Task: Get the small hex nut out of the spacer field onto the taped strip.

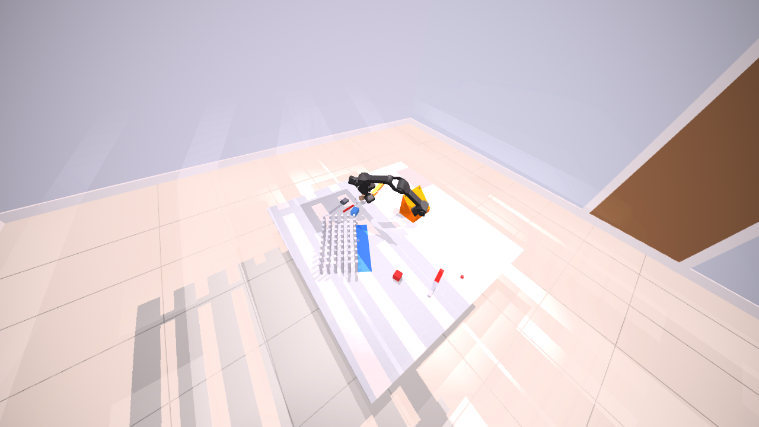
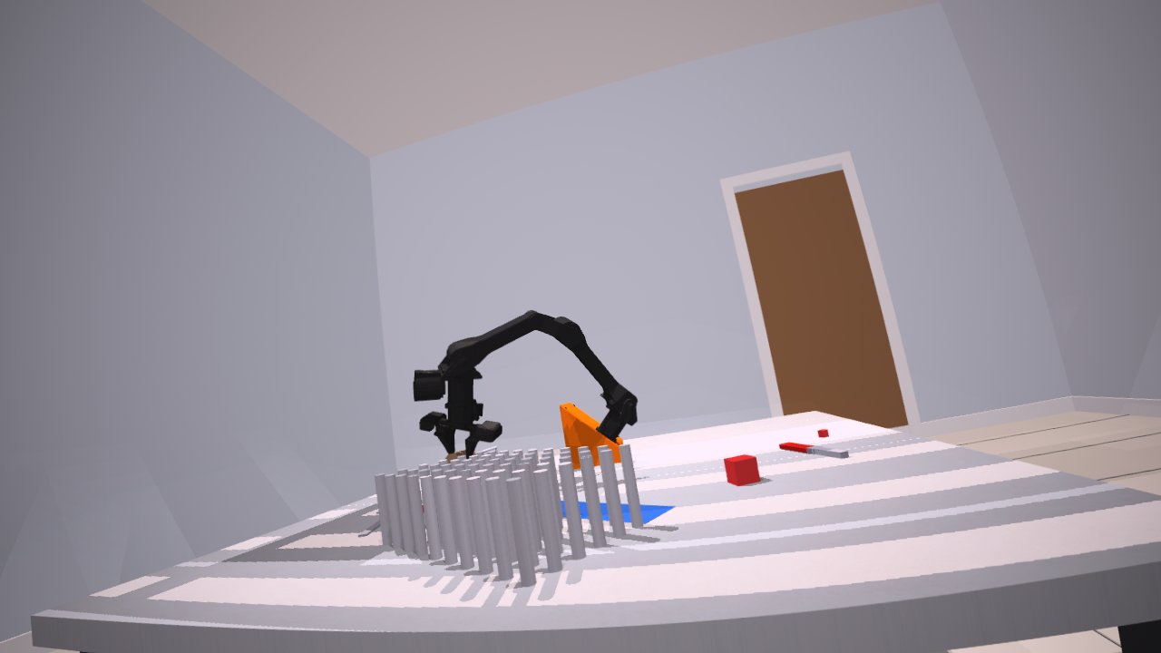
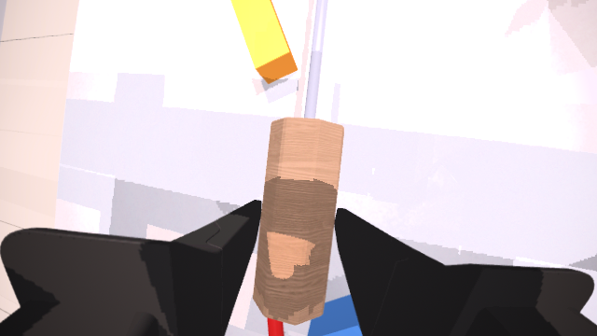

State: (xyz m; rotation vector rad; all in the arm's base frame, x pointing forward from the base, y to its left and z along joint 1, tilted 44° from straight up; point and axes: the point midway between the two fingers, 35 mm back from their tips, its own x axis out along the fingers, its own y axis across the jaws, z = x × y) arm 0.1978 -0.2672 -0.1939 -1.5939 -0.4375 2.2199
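Now: the thin red stick 80 mm ahead of my gripper tip, 70 mm below it and 40 mm to the right of it. Round my gripper tip: blue block: 120 mm ahead, 60 mm below, 30 mm to the left; blue taped strip: 290 mm to the left, 270 mm ahead, 80 mm below; yellow bar: 210 mm behind, 70 mm to the right, 60 mm below.
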